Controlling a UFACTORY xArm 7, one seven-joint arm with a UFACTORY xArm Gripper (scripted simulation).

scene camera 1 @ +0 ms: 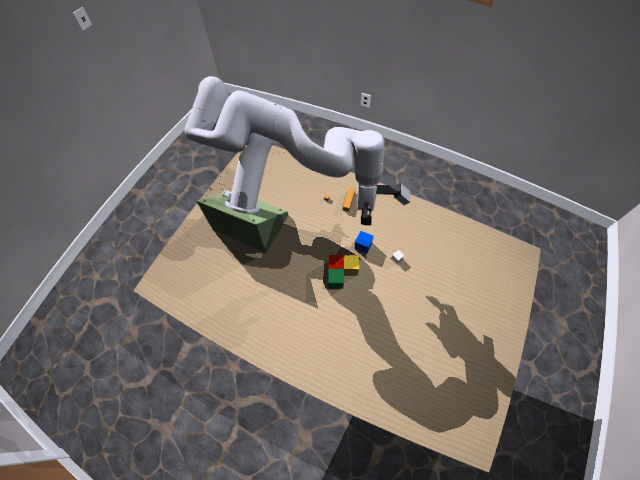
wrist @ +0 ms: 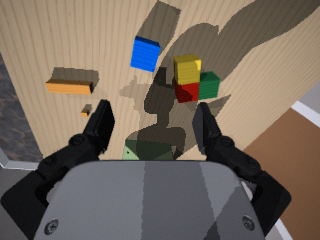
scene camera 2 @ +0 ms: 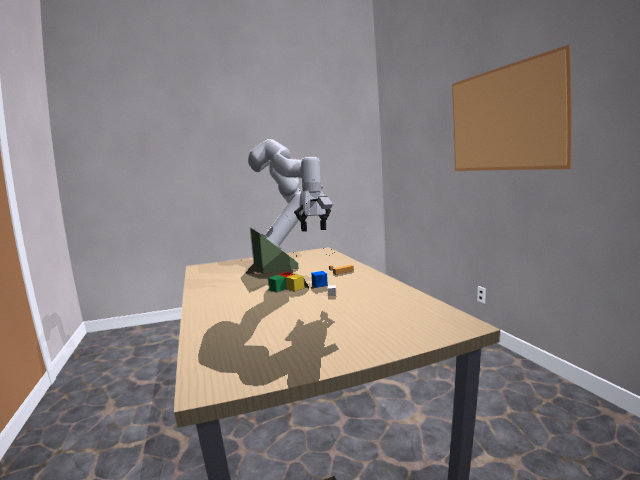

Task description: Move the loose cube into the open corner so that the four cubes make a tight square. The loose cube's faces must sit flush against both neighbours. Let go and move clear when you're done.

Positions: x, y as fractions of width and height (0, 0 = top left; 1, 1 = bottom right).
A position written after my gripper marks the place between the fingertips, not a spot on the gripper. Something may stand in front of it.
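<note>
Here is my gripper (scene camera 2: 0.49, 0.48), and I can see it in the wrist view (wrist: 0.48, 0.46) as well.
</note>
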